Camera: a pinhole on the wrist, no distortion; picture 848 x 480 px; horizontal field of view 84.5 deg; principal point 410.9 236.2 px. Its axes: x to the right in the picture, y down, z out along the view. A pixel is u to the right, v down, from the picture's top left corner.
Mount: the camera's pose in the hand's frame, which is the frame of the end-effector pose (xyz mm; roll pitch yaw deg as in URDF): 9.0 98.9 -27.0 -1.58 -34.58 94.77
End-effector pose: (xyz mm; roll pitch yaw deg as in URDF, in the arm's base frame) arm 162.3 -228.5 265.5 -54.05 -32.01 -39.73
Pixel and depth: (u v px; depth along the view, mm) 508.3 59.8 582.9
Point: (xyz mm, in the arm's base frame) 377.3 57.8 731.2
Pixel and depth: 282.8 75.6 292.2
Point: 199.4 -176.3 500.6
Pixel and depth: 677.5 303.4 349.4
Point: 277.6 114.4 383.8
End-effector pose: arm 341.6 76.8 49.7 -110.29 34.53 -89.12
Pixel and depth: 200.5 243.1 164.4
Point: 423.3 49.3 65.1
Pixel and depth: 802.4 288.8 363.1
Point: 706.2 281.5 -159.4
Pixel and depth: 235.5 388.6 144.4
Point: 408.2 99.2 74.2
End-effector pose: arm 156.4 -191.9 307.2 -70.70 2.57 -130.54
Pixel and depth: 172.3 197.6 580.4
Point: 168.2 -350.2 840.6
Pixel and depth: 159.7 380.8 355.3
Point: 243.6 -178.3 613.6
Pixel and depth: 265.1 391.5 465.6
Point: 347.4 -210.8 680.4
